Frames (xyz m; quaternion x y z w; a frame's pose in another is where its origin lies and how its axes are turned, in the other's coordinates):
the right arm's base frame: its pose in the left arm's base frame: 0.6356 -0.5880 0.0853 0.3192 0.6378 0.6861 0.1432
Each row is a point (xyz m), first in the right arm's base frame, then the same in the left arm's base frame.
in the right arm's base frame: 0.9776 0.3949 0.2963
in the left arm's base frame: 0.1644 0.1771 0.7115
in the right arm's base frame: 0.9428 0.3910 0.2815
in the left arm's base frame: 0.1807 0.1450 0.6991
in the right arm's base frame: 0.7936 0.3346 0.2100
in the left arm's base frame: 0.2371 0.0071 0.6077
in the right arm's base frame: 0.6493 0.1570 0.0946
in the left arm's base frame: 0.2371 -0.1447 0.4012
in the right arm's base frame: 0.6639 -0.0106 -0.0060
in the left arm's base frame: 0.1283 -0.1904 0.2447
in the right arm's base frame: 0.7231 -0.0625 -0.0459
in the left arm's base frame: 0.0479 -0.1783 0.2103
